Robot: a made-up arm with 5 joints. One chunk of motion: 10 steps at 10 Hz.
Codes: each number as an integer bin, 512 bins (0 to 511) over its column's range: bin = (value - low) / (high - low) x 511, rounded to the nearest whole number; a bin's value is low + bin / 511 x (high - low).
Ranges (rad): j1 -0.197..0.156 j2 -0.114..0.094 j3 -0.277..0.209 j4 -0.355..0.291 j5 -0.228..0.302
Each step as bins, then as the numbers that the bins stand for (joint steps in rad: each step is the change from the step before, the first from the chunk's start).
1 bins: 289 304 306 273 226
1 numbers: 0.00264 0.00974 0.01403 -0.00988 0.00640
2 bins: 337 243 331 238 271
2 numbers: 0.03580 -0.01509 0.03781 -0.05412 0.05308
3 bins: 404 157 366 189 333
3 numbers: 0.08208 -0.05009 0.07109 -0.11607 0.11738
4 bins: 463 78 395 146 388
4 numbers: 0.12284 -0.08225 0.09868 -0.17043 0.17443
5 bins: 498 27 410 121 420
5 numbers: 0.14702 -0.10301 0.11294 -0.20203 0.20762
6 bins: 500 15 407 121 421
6 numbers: 0.14840 -0.10789 0.11009 -0.20203 0.20865
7 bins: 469 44 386 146 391
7 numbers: 0.12699 -0.09609 0.09012 -0.17043 0.17754
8 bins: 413 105 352 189 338
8 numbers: 0.08830 -0.07126 0.05778 -0.11607 0.12257
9 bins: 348 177 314 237 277
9 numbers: 0.04340 -0.04195 0.02164 -0.05539 0.05930
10 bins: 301 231 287 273 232
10 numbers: 0.01093 -0.01997 -0.00404 -0.00988 0.01263
